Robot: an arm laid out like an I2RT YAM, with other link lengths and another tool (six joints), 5 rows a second.
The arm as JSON. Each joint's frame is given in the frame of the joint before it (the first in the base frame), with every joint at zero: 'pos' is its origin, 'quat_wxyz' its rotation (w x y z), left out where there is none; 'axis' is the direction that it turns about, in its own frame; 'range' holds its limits. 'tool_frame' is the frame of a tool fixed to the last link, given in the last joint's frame.
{
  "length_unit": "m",
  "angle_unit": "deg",
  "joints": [
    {
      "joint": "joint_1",
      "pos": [
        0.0,
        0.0,
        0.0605
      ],
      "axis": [
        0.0,
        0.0,
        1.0
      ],
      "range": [
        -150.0,
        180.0
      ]
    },
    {
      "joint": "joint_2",
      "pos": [
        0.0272,
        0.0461,
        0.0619
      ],
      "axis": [
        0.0,
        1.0,
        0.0
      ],
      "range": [
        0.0,
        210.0
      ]
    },
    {
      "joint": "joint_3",
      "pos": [
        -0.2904,
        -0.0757,
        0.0
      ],
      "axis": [
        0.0,
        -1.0,
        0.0
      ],
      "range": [
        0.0,
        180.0
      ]
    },
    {
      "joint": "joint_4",
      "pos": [
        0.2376,
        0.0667,
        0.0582
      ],
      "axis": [
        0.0,
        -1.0,
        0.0
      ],
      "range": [
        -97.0,
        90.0
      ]
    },
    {
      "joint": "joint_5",
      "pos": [
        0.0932,
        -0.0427,
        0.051
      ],
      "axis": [
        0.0,
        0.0,
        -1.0
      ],
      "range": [
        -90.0,
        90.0
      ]
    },
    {
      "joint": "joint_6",
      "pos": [
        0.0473,
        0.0,
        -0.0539
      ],
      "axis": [
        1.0,
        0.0,
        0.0
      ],
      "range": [
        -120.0,
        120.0
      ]
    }
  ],
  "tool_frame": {
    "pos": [
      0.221,
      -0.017,
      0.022
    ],
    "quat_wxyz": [
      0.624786,
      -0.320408,
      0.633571,
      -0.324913
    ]
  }
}
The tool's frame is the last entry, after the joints.
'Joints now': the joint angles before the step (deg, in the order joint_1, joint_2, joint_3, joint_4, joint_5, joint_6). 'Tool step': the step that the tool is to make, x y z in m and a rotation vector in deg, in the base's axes. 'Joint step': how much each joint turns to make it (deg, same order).
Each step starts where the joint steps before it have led.
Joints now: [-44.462, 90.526, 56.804, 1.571, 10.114, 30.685]
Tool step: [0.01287, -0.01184, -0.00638, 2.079, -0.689, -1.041]
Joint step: [0.012, 4.214, 4.876, -2.020, -0.182, 2.258]
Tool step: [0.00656, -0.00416, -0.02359, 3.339, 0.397, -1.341]
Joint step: [0.229, 4.056, 2.924, -1.948, 0.073, 2.670]
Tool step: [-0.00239, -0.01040, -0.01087, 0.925, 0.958, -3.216]
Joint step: [0.391, 3.131, 2.901, -1.546, 2.863, 2.238]
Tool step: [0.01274, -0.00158, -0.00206, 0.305, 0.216, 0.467]
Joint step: [0.839, 2.058, 2.616, -0.991, 0.245, 0.297]
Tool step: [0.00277, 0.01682, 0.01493, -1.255, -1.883, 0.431]
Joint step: [1.751, -3.710, -3.461, 1.732, 0.839, 1.102]
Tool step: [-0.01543, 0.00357, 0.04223, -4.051, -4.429, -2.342]
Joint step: [0.239, -6.468, -4.411, 3.588, 2.217, 1.374]
